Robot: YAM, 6 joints.
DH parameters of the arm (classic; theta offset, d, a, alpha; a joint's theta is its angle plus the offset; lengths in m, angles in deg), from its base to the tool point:
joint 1: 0 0.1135 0.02 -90
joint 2: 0 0 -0.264 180
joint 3: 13.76 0 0.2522 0
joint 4: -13.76 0 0.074 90
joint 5: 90 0 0 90
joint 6: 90 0.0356 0 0
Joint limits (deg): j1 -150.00..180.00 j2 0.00..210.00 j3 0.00..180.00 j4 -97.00..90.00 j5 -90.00..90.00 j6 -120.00..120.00
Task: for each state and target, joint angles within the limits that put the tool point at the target. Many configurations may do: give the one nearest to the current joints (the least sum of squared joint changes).
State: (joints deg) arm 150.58 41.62 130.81 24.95 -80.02 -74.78
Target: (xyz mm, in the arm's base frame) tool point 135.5 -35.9 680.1
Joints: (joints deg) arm 178.81 60.24 138.18 23.74 -68.33 -74.78
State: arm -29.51 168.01 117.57 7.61 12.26 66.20
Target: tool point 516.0 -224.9 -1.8
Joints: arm -22.78 159.77 113.45 5.68 12.30 66.20
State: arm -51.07 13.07 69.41 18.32 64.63 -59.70
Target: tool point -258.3 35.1 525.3
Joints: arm -14.71 15.61 93.47 23.19 62.66 -59.70
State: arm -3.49 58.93 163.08 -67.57 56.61 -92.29
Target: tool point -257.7 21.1 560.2
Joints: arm -11.32 47.27 164.78 -74.87 57.09 -92.29
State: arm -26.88 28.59 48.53 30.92 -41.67 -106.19
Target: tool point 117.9 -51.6 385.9
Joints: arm -33.99 33.32 36.84 27.76 -40.50 -106.19
